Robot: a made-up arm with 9 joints. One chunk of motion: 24 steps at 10 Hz.
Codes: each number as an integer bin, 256 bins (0 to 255) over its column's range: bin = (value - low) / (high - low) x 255, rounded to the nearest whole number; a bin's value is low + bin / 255 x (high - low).
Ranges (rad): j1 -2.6..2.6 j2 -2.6..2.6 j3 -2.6..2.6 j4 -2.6..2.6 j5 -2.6..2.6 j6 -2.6..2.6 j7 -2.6..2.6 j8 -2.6..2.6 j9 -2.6..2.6
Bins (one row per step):
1: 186 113 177 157 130 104 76 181 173
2: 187 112 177 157 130 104 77 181 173
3: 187 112 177 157 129 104 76 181 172
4: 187 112 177 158 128 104 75 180 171
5: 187 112 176 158 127 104 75 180 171
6: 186 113 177 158 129 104 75 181 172
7: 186 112 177 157 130 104 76 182 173
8: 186 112 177 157 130 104 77 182 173
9: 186 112 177 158 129 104 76 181 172
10: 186 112 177 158 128 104 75 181 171
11: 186 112 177 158 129 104 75 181 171
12: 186 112 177 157 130 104 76 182 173
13: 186 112 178 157 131 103 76 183 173
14: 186 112 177 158 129 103 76 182 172
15: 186 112 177 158 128 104 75 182 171
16: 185 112 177 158 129 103 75 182 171
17: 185 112 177 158 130 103 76 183 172
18: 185 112 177 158 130 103 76 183 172
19: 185 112 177 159 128 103 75 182 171
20: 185 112 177 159 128 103 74 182 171
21: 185 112 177 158 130 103 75 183 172
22: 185 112 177 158 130 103 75 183 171
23: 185 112 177 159 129 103 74 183 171
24: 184 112 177 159 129 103 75 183 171
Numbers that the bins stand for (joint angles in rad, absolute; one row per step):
1: 1.1929 -0.2957 1.0094 0.6016 0.0510 -0.4792 -1.0502 1.0910 0.9278
2: 1.2133 -0.3161 1.0094 0.6016 0.0510 -0.4792 -1.0298 1.0910 0.9278
3: 1.2133 -0.3161 1.0094 0.6016 0.0306 -0.4792 -1.0502 1.0910 0.9075
4: 1.2133 -0.3161 1.0094 0.6220 0.0102 -0.4792 -1.0706 1.0706 0.8871
5: 1.2133 -0.3161 0.9890 0.6220 -0.0102 -0.4792 -1.0706 1.0706 0.8871
6: 1.1929 -0.2957 1.0094 0.6220 0.0306 -0.4792 -1.0706 1.0910 0.9075
7: 1.1929 -0.3161 1.0094 0.6016 0.0510 -0.4792 -1.0502 1.1114 0.9278
8: 1.1929 -0.3161 1.0094 0.6016 0.0510 -0.4792 -1.0298 1.1114 0.9278
9: 1.1929 -0.3161 1.0094 0.6220 0.0306 -0.4792 -1.0502 1.0910 0.9075
10: 1.1929 -0.3161 1.0094 0.6220 0.0102 -0.4792 -1.0706 1.0910 0.8871
11: 1.1929 -0.3161 1.0094 0.6220 0.0306 -0.4792 -1.0706 1.0910 0.8871
12: 1.1929 -0.3161 1.0094 0.6016 0.0510 -0.4792 -1.0502 1.1114 0.9278
13: 1.1929 -0.3161 1.0298 0.6016 0.0714 -0.4996 -1.0502 1.1318 0.9278
14: 1.1929 -0.3161 1.0094 0.6220 0.0306 -0.4996 -1.0502 1.1114 0.9075
15: 1.1929 -0.3161 1.0094 0.6220 0.0102 -0.4792 -1.0706 1.1114 0.8871
16: 1.1725 -0.3161 1.0094 0.6220 0.0306 -0.4996 -1.0706 1.1114 0.8871
17: 1.1725 -0.3161 1.0094 0.6220 0.0510 -0.4996 -1.0502 1.1318 0.9075
18: 1.1725 -0.3161 1.0094 0.6220 0.0510 -0.4996 -1.0502 1.1318 0.9075
19: 1.1725 -0.3161 1.0094 0.6424 0.0102 -0.4996 -1.0706 1.1114 0.8871
20: 1.1725 -0.3161 1.0094 0.6424 0.0102 -0.4996 -1.0910 1.1114 0.8871
21: 1.1725 -0.3161 1.0094 0.6220 0.0510 -0.4996 -1.0706 1.1318 0.9075
22: 1.1725 -0.3161 1.0094 0.6220 0.0510 -0.4996 -1.0706 1.1318 0.8871
23: 1.1725 -0.3161 1.0094 0.6424 0.0306 -0.4996 -1.0910 1.1318 0.8871
24: 1.1522 -0.3161 1.0094 0.6424 0.0306 -0.4996 -1.0706 1.1318 0.8871

